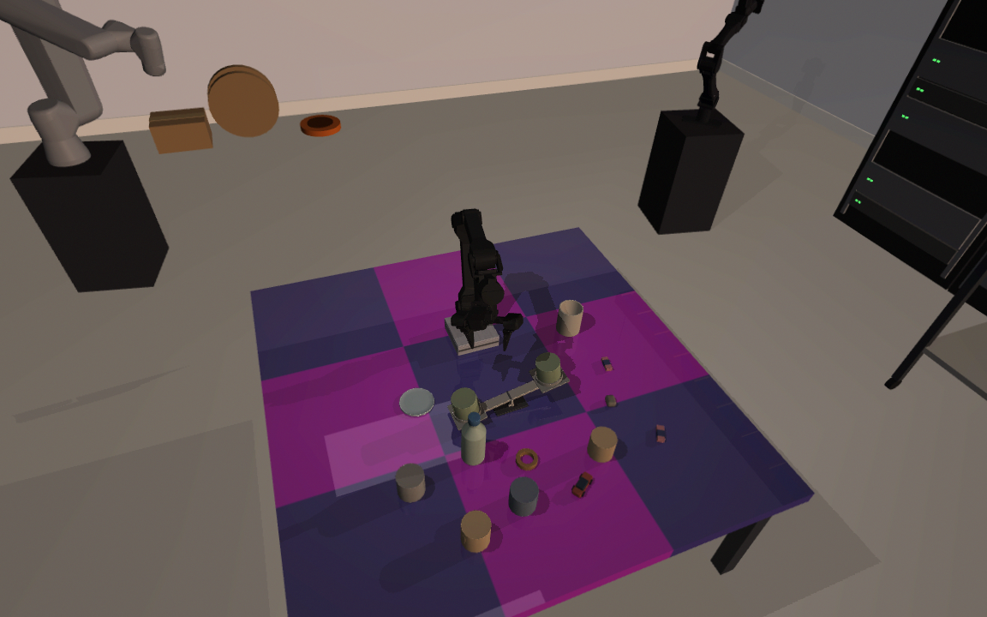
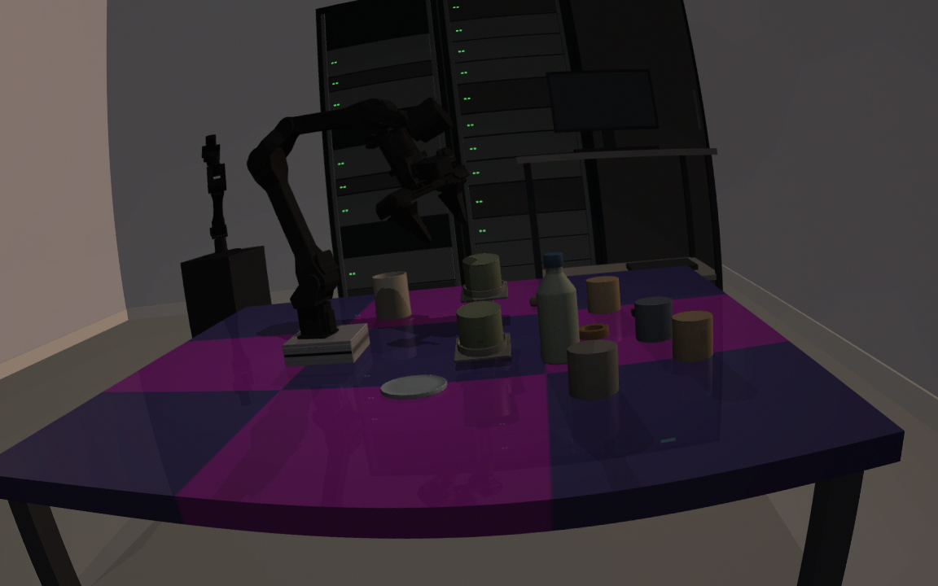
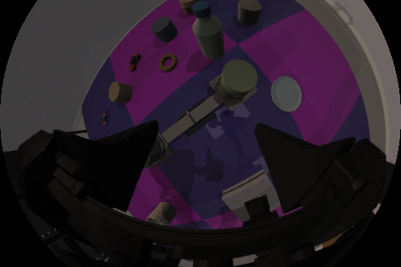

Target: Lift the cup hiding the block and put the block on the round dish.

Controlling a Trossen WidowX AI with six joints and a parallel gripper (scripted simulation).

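Right now the grey block is 170 mm below my gripper tip, 70 mm to the right of it and 60 mm ahead of it. Also, from my gripper tip: olive cup: 190 mm to the left, 100 mm below; then grey balance: 180 mm below, 60 mm to the left, 30 mm ahead; then balance beam: 170 mm below, 60 mm to the left, 30 mm ahead.
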